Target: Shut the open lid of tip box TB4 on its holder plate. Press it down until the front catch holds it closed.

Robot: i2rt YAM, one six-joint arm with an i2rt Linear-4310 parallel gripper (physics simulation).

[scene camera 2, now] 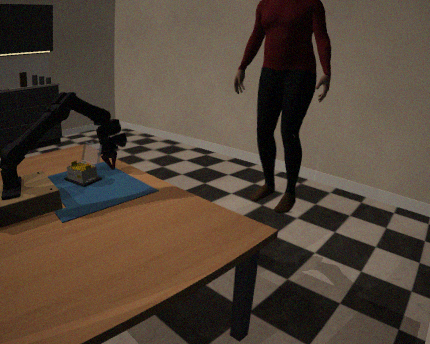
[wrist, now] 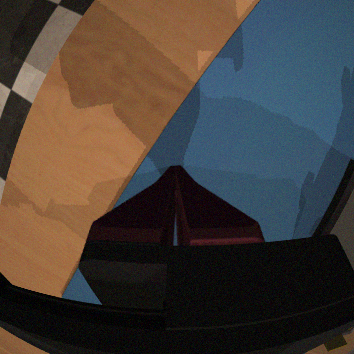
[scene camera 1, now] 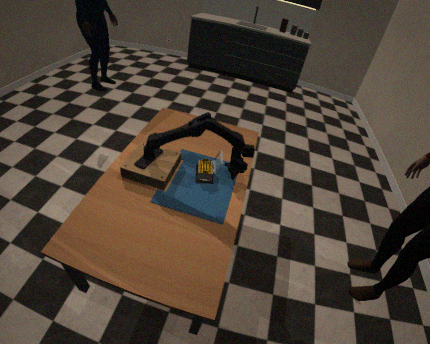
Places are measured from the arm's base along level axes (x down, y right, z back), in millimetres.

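Pixels of known places: gripper, fingertip midpoint: (scene camera 2: 113, 169) (wrist: 175, 174) (scene camera 1: 232, 179); arm's base, origin of the base link: (scene camera 2: 12, 188) (scene camera 1: 149, 157).
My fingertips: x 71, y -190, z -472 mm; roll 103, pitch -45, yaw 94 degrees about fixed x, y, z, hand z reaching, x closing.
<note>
Ahead of a thing's pixels: the offset from my fingertips to its top centre. "pt": to the spot under its first point. Level surfaces: height alone.
Tip box TB4 @[dz +165, dx -67, dy +54 mm] (scene camera 1: 205, 167) (scene camera 2: 82, 172) is a small clear box with yellow tips, on its dark holder plate @[pt dz +133, dx -15, dy +118 mm] (scene camera 1: 204, 180) (scene camera 2: 92, 182). Its clear lid @[pt dz +99, dx -108, dy +19 mm] (scene camera 1: 219, 161) (scene camera 2: 91, 153) stands open and upright at the box's side nearest my gripper. My gripper (scene camera 1: 233, 176) (scene camera 2: 112, 167) (wrist: 175, 174) is shut and empty, pointing down on the far side of the lid from the box, low over the mat's edge. In the wrist view a dark edge of the plate @[pt dz +100, dx -7, dy +67 mm] (wrist: 334, 205) shows at the right. The front catch is too small to tell.
A blue mat @[dx -1 mm] (scene camera 1: 195, 202) (scene camera 2: 125, 189) (wrist: 280, 60) lies under the box on the wooden table @[dx +2 mm] (scene camera 1: 150, 235) (scene camera 2: 165, 240). The arm's base stands on a wooden block (scene camera 1: 145, 175) beside the mat. A person (scene camera 2: 287, 100) stands beyond the table.
</note>
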